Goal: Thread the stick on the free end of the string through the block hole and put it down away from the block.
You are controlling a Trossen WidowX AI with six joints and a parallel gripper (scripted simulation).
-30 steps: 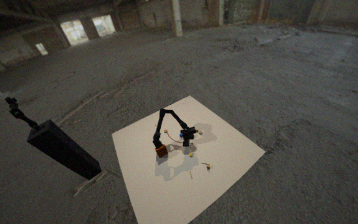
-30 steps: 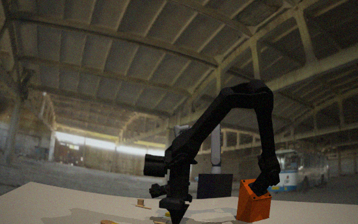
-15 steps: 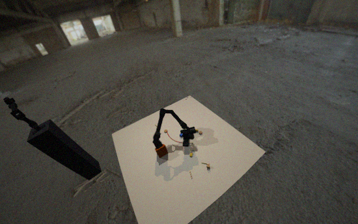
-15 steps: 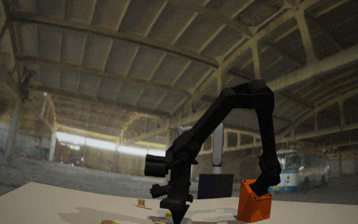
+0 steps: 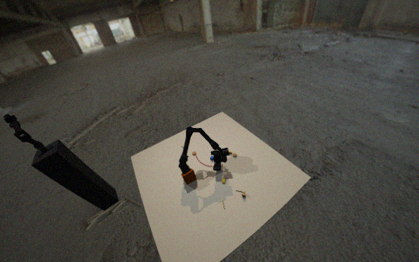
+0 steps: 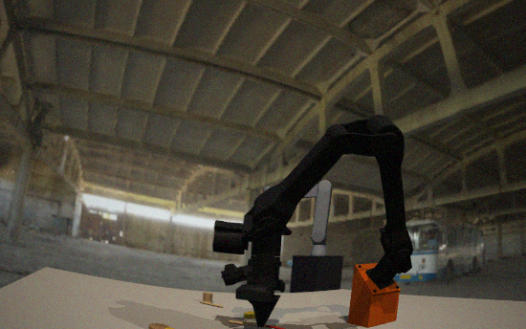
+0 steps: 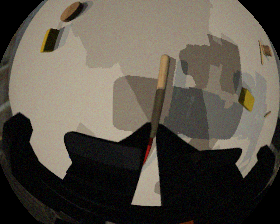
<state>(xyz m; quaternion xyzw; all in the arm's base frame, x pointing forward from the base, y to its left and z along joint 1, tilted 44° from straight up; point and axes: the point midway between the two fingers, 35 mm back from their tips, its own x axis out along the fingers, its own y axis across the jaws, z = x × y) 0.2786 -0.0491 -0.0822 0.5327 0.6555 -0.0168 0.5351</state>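
Right now my gripper tip is 20 mm short of the blue block and 110 mm to the right of it. Also, from my gripper tip: yellow block 70 mm behind, 140 mm to the right, 10 mm below; then small wooden block 40 mm behind, 340 mm to the right.
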